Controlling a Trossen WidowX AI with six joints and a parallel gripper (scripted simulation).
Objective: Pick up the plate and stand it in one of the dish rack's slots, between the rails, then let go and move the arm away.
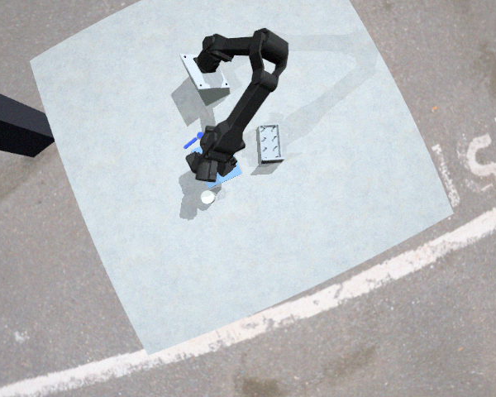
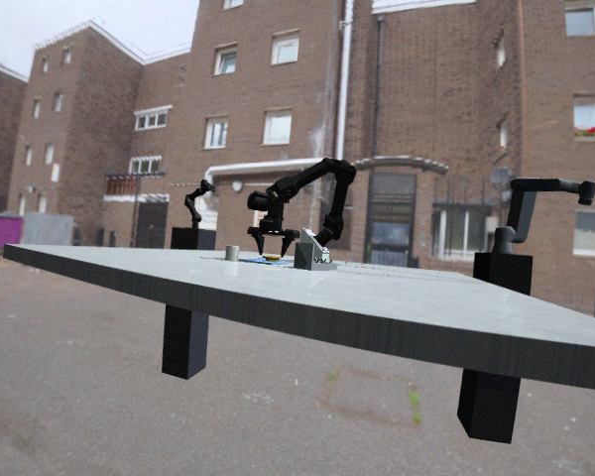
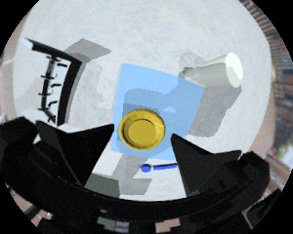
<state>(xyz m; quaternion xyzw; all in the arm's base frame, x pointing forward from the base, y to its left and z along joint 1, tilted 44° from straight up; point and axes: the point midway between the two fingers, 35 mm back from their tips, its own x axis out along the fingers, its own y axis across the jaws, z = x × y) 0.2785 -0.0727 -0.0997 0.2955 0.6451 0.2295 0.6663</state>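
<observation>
Now: gripper tip 1 cm above the plate. Also, from my gripper tip: blue utensil: 10 cm behind, 4 cm to the right, 2 cm below; then white cup: 10 cm to the right, 10 cm ahead; then mat: 2 cm to the right, 2 cm below, 1 cm ahead.
</observation>
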